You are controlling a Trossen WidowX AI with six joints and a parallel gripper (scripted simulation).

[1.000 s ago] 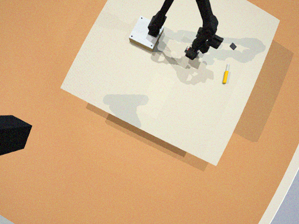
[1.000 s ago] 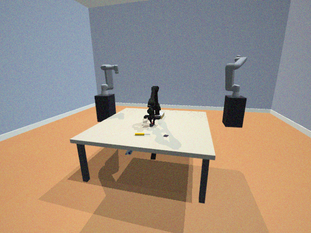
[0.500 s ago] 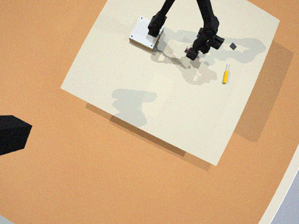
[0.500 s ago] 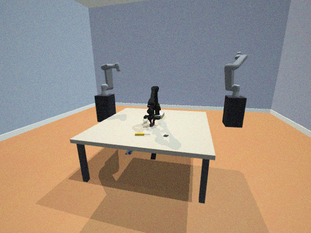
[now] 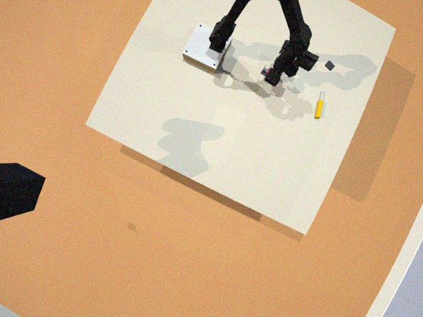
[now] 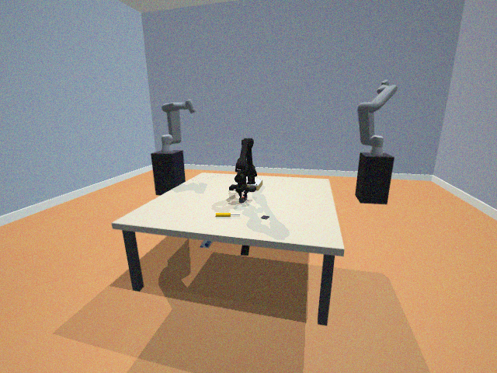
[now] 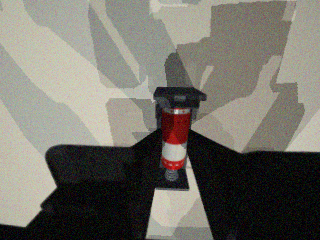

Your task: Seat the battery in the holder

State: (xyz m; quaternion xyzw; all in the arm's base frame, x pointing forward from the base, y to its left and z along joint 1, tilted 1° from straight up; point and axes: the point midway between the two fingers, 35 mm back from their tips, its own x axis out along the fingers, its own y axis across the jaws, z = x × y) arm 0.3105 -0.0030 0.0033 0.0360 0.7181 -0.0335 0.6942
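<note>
Now: gripper tip 10 mm below the battery. From my gripper tip the other things lie so: yellow-handled screwdriver: 290 mm ahead, 20 mm to the right.
</note>
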